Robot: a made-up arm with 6 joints. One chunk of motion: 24 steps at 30 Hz.
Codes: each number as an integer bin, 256 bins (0 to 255) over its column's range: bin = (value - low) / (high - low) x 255, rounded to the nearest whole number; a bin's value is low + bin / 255 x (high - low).
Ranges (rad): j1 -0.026..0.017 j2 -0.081..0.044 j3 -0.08..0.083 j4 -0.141..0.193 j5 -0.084..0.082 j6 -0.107..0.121
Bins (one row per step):
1: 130 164 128 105 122 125
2: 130 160 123 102 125 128
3: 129 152 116 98 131 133
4: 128 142 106 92 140 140
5: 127 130 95 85 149 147
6: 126 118 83 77 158 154
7: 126 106 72 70 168 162
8: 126 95 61 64 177 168
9: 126 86 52 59 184 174
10: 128 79 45 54 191 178
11: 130 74 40 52 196 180
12: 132 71 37 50 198 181
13: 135 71 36 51 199 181
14: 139 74 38 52 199 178
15: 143 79 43 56 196 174
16: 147 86 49 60 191 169
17: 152 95 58 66 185 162
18: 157 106 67 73 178 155
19: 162 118 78 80 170 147
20: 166 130 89 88 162 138
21: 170 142 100 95 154 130
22: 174 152 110 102 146 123
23: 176 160 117 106 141 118
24: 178 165 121 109 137 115
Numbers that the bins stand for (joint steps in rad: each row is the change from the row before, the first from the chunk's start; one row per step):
1: -0.00408 -0.00061 0.00182 -0.00347 -0.00458 0.00476
2: -0.00408 -0.00257 -0.00138 -0.00740 -0.00263 0.00745
3: -0.00425 -0.00649 -0.00585 -0.01264 0.00128 0.01192
4: -0.00442 -0.01139 -0.01224 -0.02050 0.00714 0.01818
5: -0.00458 -0.01727 -0.01927 -0.02967 0.01300 0.02444
6: -0.00475 -0.02316 -0.02695 -0.04015 0.01885 0.03069
7: -0.00475 -0.02904 -0.03398 -0.04931 0.02536 0.03785
8: -0.00475 -0.03443 -0.04101 -0.05717 0.03122 0.04321
9: -0.00475 -0.03884 -0.04676 -0.06372 0.03578 0.04858
10: -0.00442 -0.04227 -0.05124 -0.07027 0.04034 0.05215
11: -0.00408 -0.04473 -0.05443 -0.07289 0.04359 0.05394
12: -0.00374 -0.04620 -0.05635 -0.07551 0.04489 0.05484
13: -0.00324 -0.04620 -0.05699 -0.07420 0.04555 0.05484
14: -0.00256 -0.04473 -0.05571 -0.07289 0.04555 0.05215
15: -0.00189 -0.04227 -0.05251 -0.06765 0.04359 0.04858
16: -0.00121 -0.03884 -0.04868 -0.06241 0.04034 0.04411
17: -0.00037 -0.03443 -0.04293 -0.05455 0.03643 0.03785
18: 0.00047 -0.02904 -0.03717 -0.04538 0.03187 0.03159
19: 0.00132 -0.02316 -0.03014 -0.03622 0.02667 0.02444
20: 0.00199 -0.01727 -0.02311 -0.02574 0.02146 0.01639
21: 0.00267 -0.01139 -0.01608 -0.01657 0.01625 0.00924
22: 0.00334 -0.00649 -0.00969 -0.00740 0.01104 0.00298
23: 0.00368 -0.00257 -0.00521 -0.00216 0.00779 -0.00149
24: 0.00402 -0.00012 -0.00265 0.00177 0.00518 -0.00418

